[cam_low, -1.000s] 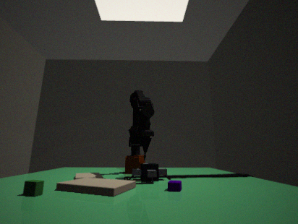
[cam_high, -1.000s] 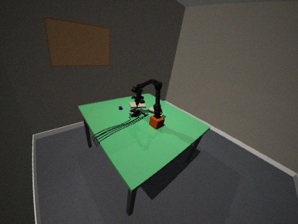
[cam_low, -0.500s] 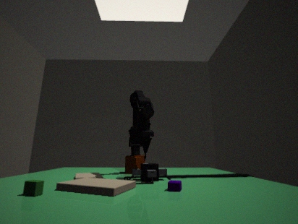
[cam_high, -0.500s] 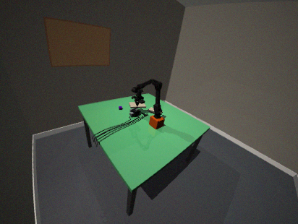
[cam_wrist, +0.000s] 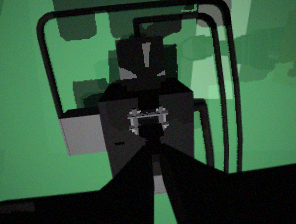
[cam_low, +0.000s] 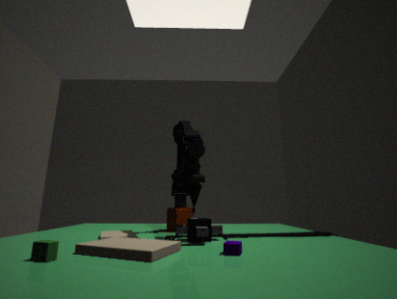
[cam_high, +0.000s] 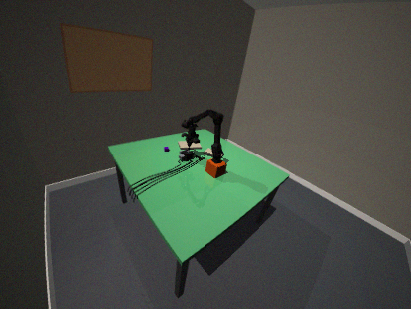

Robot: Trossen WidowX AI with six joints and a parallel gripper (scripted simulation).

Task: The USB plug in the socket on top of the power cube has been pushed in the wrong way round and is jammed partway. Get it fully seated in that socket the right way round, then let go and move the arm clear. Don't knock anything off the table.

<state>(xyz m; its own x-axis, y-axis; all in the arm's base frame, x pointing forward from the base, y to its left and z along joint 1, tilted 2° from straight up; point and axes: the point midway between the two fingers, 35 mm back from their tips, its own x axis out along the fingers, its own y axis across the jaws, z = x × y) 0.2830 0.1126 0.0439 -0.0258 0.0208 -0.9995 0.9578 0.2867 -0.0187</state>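
The dark USB plug lies 20 mm below my gripper tip. Round my gripper tip: flat beige slab (230 mm ahead, 140 mm to the right, 110 mm below); then USB socket (60 mm below); then purple block (210 mm ahead, 140 mm to the left, 110 mm below).
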